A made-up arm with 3 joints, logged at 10 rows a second.
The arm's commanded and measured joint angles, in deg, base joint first. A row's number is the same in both.
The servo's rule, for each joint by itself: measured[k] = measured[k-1] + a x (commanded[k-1-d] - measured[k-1]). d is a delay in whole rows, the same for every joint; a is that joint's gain. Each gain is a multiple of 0.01, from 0.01 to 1. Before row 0 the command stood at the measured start. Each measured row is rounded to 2 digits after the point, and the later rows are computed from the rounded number. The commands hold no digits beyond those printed.
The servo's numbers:
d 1
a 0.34 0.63 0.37
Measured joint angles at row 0:
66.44 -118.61 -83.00
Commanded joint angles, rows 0 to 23:
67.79 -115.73 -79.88
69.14 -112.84 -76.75
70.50 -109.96 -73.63
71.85 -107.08 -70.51
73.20 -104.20 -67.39
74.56 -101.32 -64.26
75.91 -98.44 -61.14
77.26 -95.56 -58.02
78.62 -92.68 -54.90
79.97 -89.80 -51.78
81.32 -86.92 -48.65
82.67 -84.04 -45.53
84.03 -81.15 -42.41
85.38 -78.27 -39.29
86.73 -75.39 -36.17
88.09 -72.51 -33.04
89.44 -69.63 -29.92
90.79 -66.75 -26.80
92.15 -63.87 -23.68
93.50 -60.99 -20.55
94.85 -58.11 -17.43
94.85 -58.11 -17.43
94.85 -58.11 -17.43
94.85 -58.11 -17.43
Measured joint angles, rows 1 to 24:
66.44 -118.61 -83.00
66.90 -116.80 -81.85
67.66 -114.31 -79.96
68.63 -111.57 -77.62
69.72 -108.74 -74.99
70.90 -105.88 -72.18
72.14 -103.01 -69.25
73.42 -100.13 -66.25
74.73 -97.25 -63.20
76.05 -94.37 -60.13
77.38 -91.49 -57.04
78.72 -88.61 -53.94
80.06 -85.73 -50.83
81.41 -82.84 -47.71
82.76 -79.96 -44.59
84.11 -77.08 -41.47
85.46 -74.20 -38.35
86.81 -71.32 -35.23
88.16 -68.44 -32.11
89.52 -65.56 -28.99
90.87 -62.68 -25.87
92.22 -59.80 -22.75
93.11 -58.74 -20.78
93.70 -58.34 -19.54

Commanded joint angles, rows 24 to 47:
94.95 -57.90 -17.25
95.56 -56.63 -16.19
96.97 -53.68 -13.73
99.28 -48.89 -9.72
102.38 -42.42 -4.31
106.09 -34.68 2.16
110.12 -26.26 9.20
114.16 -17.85 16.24
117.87 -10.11 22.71
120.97 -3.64 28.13
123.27 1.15 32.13
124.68 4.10 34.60
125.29 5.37 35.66
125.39 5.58 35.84
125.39 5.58 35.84
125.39 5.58 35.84
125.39 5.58 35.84
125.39 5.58 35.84
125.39 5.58 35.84
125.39 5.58 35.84
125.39 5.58 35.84
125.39 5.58 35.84
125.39 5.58 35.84
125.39 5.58 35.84
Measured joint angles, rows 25 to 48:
94.09 -58.20 -18.76
94.38 -58.01 -18.20
94.78 -57.14 -17.46
95.52 -54.96 -16.08
96.80 -51.14 -13.73
98.70 -45.65 -10.24
101.21 -38.74 -5.65
104.24 -30.88 -0.16
107.61 -22.67 5.91
111.10 -14.76 12.13
114.46 -7.75 18.05
117.46 -2.14 23.26
119.91 1.79 27.46
121.74 4.05 30.49
122.98 5.01 32.47
123.80 5.37 33.72
124.34 5.50 34.50
124.70 5.55 35.00
124.93 5.57 35.31
125.09 5.58 35.51
125.19 5.58 35.63
125.26 5.58 35.71
125.30 5.58 35.76
125.33 5.58 35.79

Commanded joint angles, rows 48 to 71:
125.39 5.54 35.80
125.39 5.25 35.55
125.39 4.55 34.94
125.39 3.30 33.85
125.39 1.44 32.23
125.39 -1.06 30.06
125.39 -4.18 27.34
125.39 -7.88 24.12
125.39 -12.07 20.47
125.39 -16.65 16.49
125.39 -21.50 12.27
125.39 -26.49 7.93
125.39 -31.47 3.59
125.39 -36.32 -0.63
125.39 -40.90 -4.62
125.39 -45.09 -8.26
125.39 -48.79 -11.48
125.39 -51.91 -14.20
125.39 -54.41 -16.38
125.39 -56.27 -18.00
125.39 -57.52 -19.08
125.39 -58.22 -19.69
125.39 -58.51 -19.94
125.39 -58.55 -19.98
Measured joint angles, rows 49 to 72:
125.35 5.58 35.81
125.36 5.55 35.81
125.37 5.36 35.71
125.38 4.85 35.43
125.38 3.87 34.85
125.38 2.34 33.88
125.38 0.20 32.47
125.38 -2.56 30.57
125.38 -5.91 28.18
125.38 -9.79 25.33
125.38 -14.11 22.06
125.38 -18.77 18.44
125.38 -23.63 14.55
125.38 -28.57 10.49
125.38 -33.45 6.38
125.38 -38.14 2.31
125.38 -42.52 -1.60
125.38 -46.47 -5.26
125.38 -49.90 -8.57
125.38 -52.74 -11.46
125.38 -54.96 -13.88
125.38 -56.57 -15.80
125.38 -57.61 -17.24
125.38 -58.18 -18.24

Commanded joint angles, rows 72 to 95:
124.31 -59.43 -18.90
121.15 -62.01 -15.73
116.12 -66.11 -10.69
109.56 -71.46 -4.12
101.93 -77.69 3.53
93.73 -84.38 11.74
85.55 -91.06 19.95
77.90 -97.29 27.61
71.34 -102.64 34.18
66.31 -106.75 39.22
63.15 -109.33 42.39
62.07 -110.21 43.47
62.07 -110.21 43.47
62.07 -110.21 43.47
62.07 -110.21 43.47
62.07 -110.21 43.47
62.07 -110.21 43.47
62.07 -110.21 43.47
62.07 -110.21 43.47
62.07 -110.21 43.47
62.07 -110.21 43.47
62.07 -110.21 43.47
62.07 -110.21 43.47
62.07 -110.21 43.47
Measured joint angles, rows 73 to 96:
125.38 -58.41 -18.88
125.02 -59.05 -18.89
123.70 -60.91 -17.72
121.12 -64.19 -15.12
117.19 -68.77 -11.05
112.00 -74.39 -5.66
105.79 -80.68 0.78
98.91 -87.22 7.87
91.77 -93.56 15.17
84.82 -99.28 22.20
78.53 -103.99 28.50
73.30 -107.35 33.64
69.48 -109.15 37.28
66.96 -109.82 39.57
65.30 -110.07 41.01
64.20 -110.16 41.92
63.48 -110.19 42.49
63.00 -110.20 42.85
62.68 -110.21 43.08
62.47 -110.21 43.22
62.33 -110.21 43.31
62.24 -110.21 43.37
62.18 -110.21 43.41
62.14 -110.21 43.43

